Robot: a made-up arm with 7 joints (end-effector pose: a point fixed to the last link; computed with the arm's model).
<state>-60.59 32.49 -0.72 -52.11 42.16 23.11 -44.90</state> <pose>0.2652 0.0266 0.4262 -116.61 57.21 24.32</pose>
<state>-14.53 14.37 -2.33 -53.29 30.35 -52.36 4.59</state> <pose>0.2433 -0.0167 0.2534 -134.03 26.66 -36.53</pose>
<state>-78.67 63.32 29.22 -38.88 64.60 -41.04 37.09</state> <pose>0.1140 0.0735 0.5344 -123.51 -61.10 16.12</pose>
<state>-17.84 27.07 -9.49 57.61 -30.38 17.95 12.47</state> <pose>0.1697 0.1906 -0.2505 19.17 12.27 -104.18</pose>
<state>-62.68 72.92 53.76 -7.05 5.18 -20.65 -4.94</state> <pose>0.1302 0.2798 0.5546 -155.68 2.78 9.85</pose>
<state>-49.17 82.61 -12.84 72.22 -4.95 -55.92 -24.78</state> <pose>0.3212 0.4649 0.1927 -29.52 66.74 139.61</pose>
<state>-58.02 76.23 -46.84 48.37 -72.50 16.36 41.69</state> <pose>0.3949 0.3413 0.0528 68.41 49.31 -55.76</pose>
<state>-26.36 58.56 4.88 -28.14 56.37 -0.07 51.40</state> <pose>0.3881 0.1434 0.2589 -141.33 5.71 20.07</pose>
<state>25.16 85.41 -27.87 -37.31 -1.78 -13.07 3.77</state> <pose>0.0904 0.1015 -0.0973 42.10 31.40 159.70</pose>
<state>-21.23 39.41 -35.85 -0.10 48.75 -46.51 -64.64</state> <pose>0.3012 -0.0173 -0.0866 15.55 5.92 76.32</pose>
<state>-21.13 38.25 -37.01 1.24 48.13 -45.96 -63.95</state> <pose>0.2958 -0.0217 -0.0948 17.10 7.46 77.14</pose>
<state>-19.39 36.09 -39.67 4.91 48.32 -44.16 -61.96</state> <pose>0.2753 -0.0230 -0.1239 21.85 8.81 80.16</pose>
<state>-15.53 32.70 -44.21 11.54 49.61 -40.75 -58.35</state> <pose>0.2284 -0.0202 -0.1746 30.25 8.53 85.46</pose>
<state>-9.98 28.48 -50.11 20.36 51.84 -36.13 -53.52</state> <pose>0.1512 -0.0131 -0.2293 40.15 5.24 90.77</pose>
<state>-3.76 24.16 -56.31 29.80 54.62 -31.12 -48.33</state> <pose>0.0570 -0.0026 -0.2667 48.72 -0.22 93.45</pose>
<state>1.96 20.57 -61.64 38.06 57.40 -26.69 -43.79</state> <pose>-0.0294 0.0094 -0.2802 54.74 -5.46 93.12</pose>
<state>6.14 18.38 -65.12 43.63 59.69 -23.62 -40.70</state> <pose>-0.0881 0.0203 -0.2792 58.21 -8.93 91.46</pose>
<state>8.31 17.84 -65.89 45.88 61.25 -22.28 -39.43</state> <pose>-0.1127 0.0289 -0.2765 59.47 -10.78 90.54</pose>
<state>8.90 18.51 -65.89 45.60 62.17 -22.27 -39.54</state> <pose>-0.1169 0.0335 -0.2755 59.66 -11.20 89.55</pose>
